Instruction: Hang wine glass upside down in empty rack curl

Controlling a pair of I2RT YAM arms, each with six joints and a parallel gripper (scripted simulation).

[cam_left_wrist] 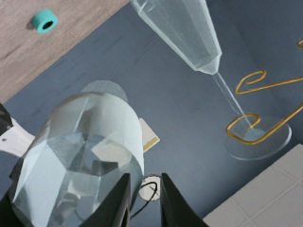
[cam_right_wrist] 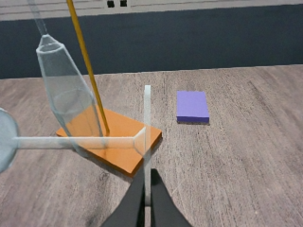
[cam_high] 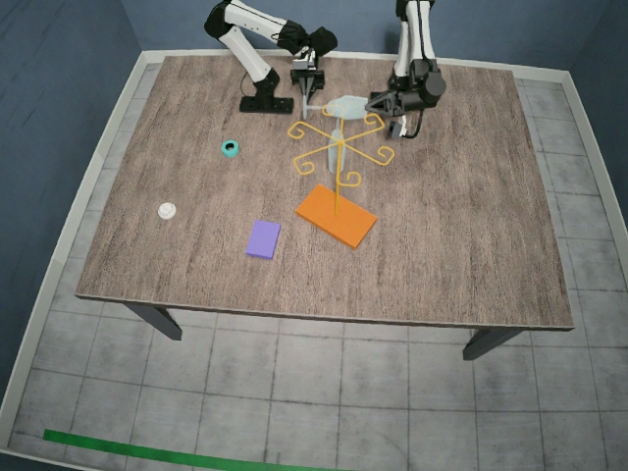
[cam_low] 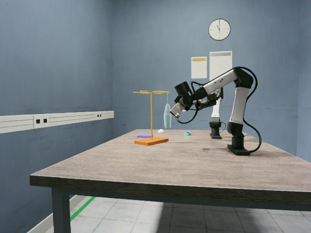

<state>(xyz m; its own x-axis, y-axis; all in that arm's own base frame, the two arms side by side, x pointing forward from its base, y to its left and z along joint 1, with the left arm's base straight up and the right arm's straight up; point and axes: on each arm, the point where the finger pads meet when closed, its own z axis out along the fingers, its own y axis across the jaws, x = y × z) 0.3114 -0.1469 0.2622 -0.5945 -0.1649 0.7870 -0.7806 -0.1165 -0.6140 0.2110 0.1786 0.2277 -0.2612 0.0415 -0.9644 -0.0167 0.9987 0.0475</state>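
Observation:
Right now my left hand is 8 cm short of the narrow glass, 9 cm to the left of it and 2 cm above it. Also, from my left hand: white round piece (15 cm ahead, 64 cm to the right, 26 cm below); then yellow wire rack (20 cm ahead, 9 cm to the right, 9 cm below).

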